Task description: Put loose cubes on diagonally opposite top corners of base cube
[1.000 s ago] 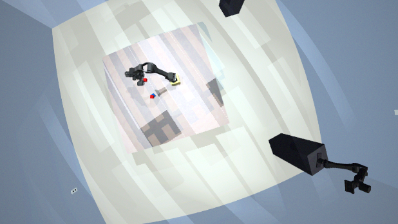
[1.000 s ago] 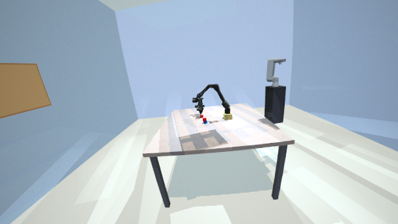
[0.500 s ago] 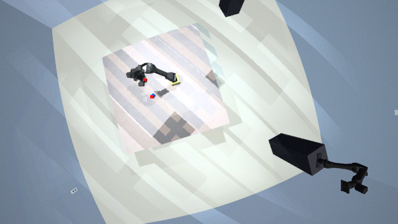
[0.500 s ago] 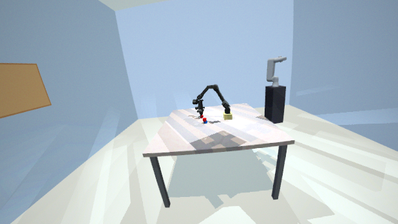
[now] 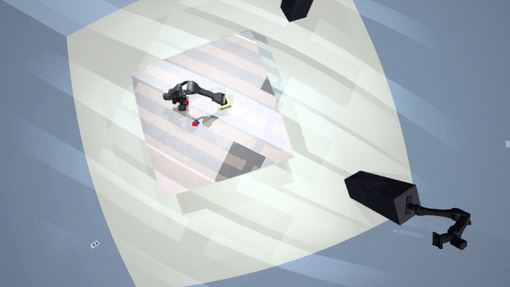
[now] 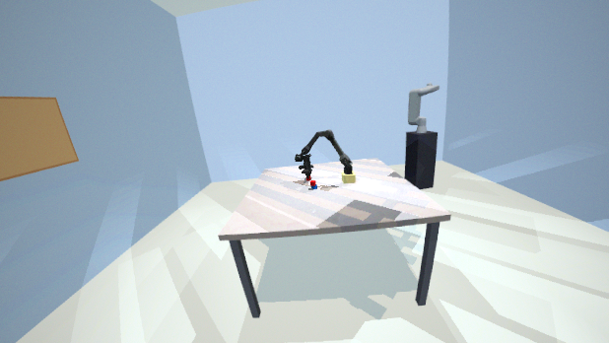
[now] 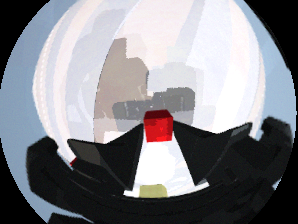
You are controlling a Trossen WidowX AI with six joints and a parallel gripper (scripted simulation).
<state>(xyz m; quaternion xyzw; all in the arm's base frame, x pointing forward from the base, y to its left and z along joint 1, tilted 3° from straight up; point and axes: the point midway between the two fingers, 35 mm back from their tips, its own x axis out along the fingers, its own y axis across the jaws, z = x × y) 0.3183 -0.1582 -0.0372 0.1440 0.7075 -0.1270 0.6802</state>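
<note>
Right now the blue base cube is 210 mm to the left of my gripper tip and 20 mm behind it. Round my gripper tip: red cube right at my gripper tip.
</note>
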